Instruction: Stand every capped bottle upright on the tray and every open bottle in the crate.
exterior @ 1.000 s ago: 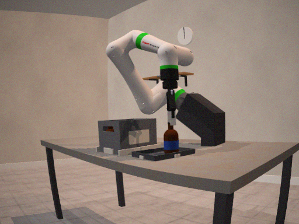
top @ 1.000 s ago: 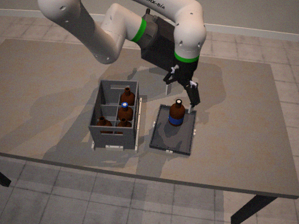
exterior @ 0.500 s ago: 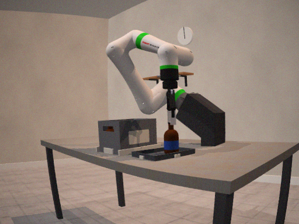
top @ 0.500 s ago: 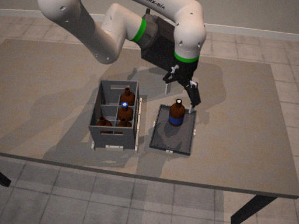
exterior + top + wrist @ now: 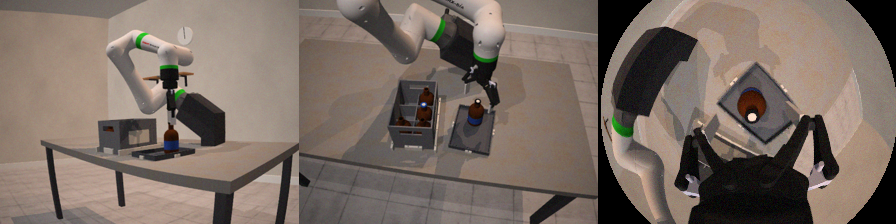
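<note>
The white-capped bottle lies 80 mm below my hand. From my hand the other things lie so: open bottle 240 mm to the right, 70 mm below, 30 mm behind; then grey crate 280 mm to the right, 80 mm below, 60 mm ahead; then dark tray 150 mm below, 50 mm ahead, 10 mm to the right.
</note>
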